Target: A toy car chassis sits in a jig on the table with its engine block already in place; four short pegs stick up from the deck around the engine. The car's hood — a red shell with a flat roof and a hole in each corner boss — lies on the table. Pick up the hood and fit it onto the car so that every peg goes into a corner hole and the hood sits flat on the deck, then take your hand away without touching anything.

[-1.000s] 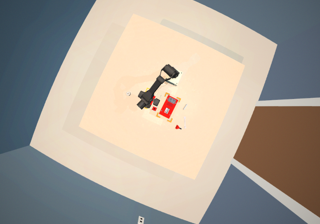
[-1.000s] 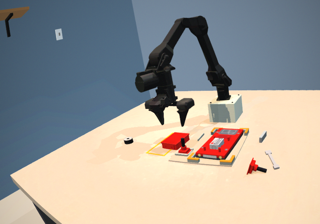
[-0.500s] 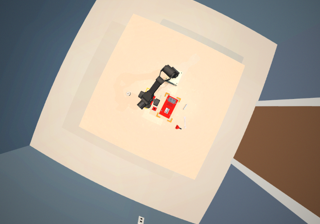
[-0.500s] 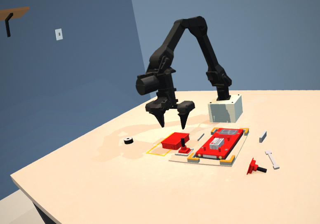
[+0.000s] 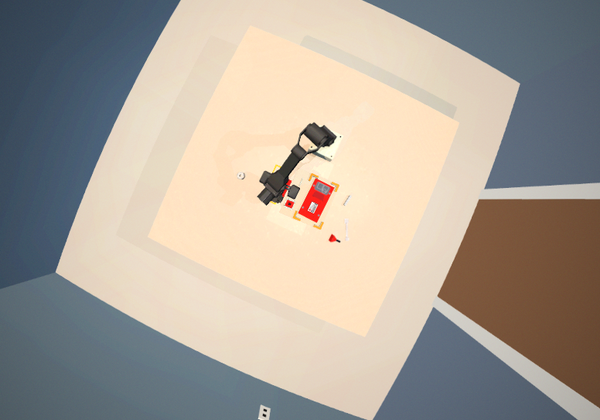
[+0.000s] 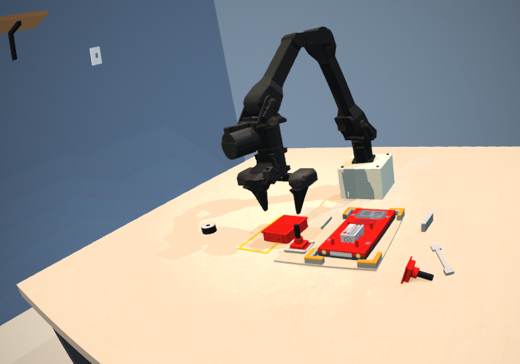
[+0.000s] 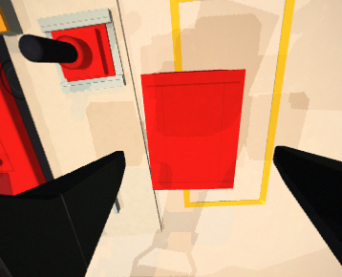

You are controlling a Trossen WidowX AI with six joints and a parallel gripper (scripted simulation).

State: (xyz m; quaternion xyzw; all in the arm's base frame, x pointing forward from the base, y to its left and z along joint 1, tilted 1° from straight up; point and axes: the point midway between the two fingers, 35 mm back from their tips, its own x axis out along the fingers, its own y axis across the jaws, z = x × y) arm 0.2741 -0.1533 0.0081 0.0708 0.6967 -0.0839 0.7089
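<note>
My gripper tip is 40 mm above the red hood. The rest, counted from my gripper tip: black post: 80 mm ahead, 70 mm to the left, 20 mm below; black roller: 220 mm to the right, 50 mm below; grey engine block: 190 mm to the left, 70 mm ahead, 30 mm below.
</note>
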